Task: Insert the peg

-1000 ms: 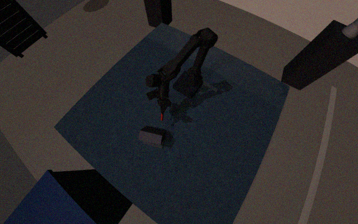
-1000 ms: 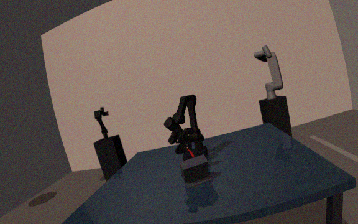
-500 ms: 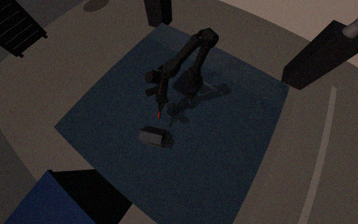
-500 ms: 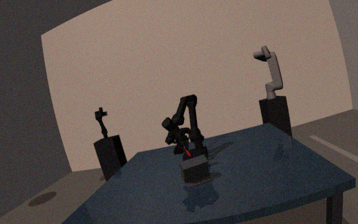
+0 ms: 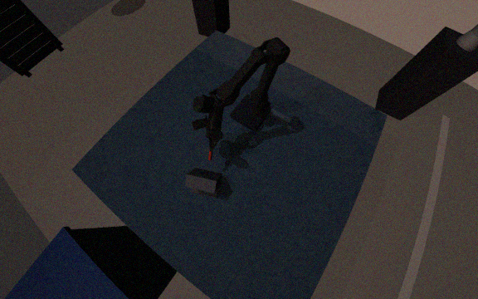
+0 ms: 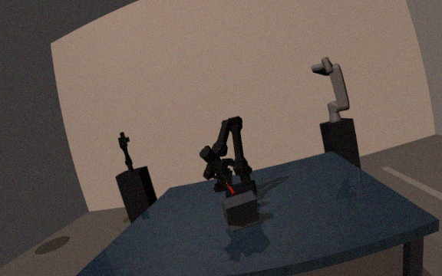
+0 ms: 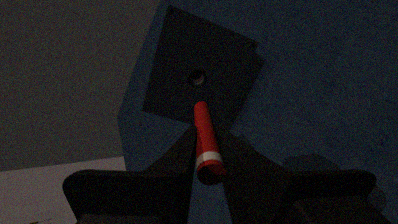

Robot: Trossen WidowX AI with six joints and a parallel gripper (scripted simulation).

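My gripper tip is now 110 mm short of the sloped panel, 20 mm to the right of it and 70 mm above it. Also, from my gripper tip: peg (10 mm behind, 10 mm above).
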